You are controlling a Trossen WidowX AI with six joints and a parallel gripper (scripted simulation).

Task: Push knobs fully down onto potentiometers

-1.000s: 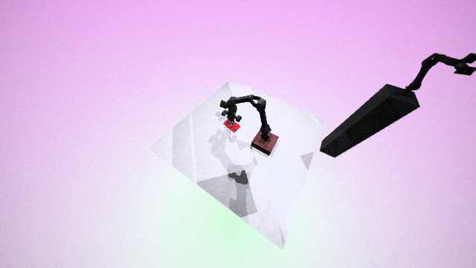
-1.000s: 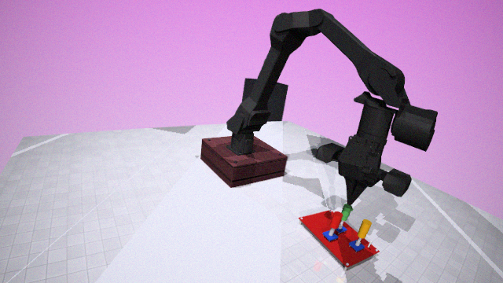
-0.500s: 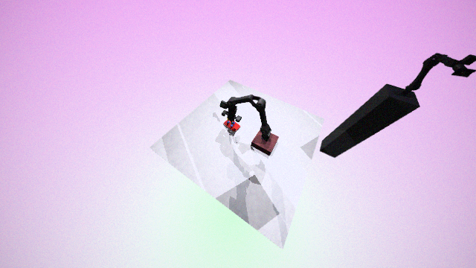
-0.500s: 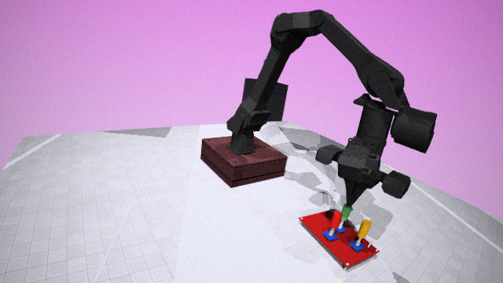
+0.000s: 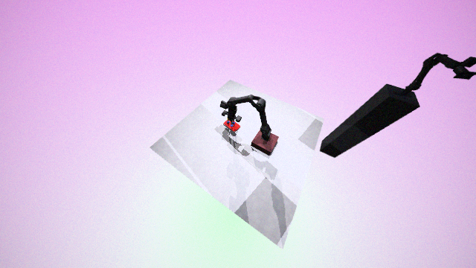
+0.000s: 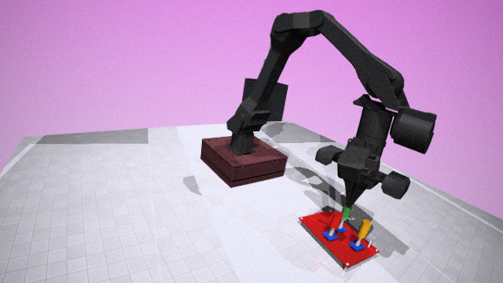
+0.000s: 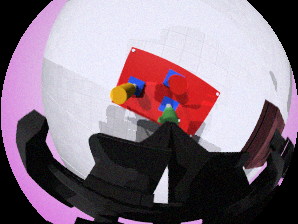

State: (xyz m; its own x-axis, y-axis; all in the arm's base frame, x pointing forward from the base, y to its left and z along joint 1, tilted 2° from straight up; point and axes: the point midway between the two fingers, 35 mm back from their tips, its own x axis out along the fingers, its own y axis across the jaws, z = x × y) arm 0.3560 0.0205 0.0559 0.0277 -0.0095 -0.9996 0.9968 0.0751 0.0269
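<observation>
Now: gripper tip 1 cm above the green knob. From my gripper tip the other things lie so: yellow knob 6 cm ahead, 2 cm to the right, 2 cm below.
</observation>
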